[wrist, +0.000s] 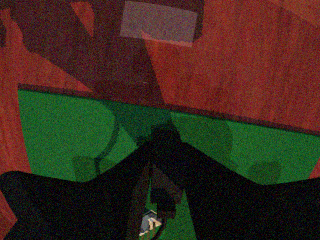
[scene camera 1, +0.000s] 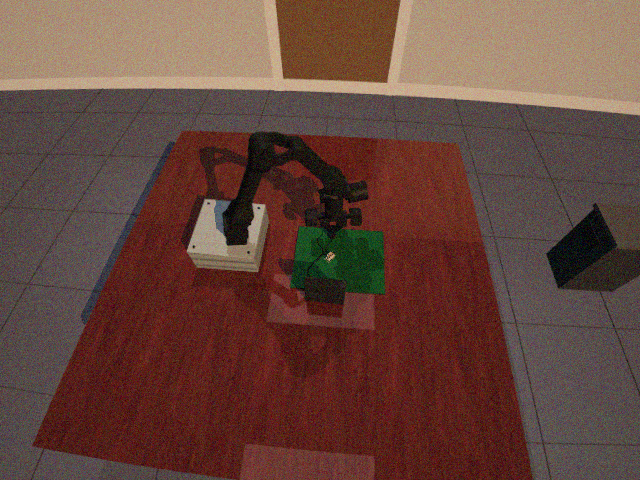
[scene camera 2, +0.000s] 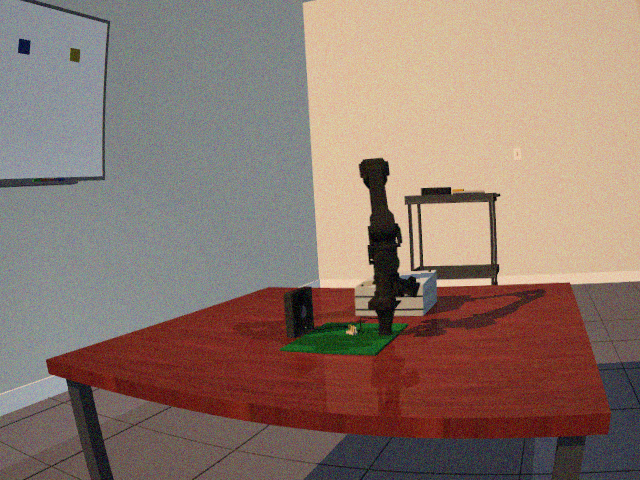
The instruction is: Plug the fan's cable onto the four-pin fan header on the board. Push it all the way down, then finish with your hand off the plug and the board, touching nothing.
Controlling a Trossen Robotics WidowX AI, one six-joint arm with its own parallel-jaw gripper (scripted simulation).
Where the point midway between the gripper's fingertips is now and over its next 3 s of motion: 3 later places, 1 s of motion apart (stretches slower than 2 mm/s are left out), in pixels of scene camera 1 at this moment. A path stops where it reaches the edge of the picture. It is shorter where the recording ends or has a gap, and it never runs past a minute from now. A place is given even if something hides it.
The gripper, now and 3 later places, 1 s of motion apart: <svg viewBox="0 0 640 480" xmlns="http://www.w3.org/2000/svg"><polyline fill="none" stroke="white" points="332,231 333,237 331,246 332,249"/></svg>
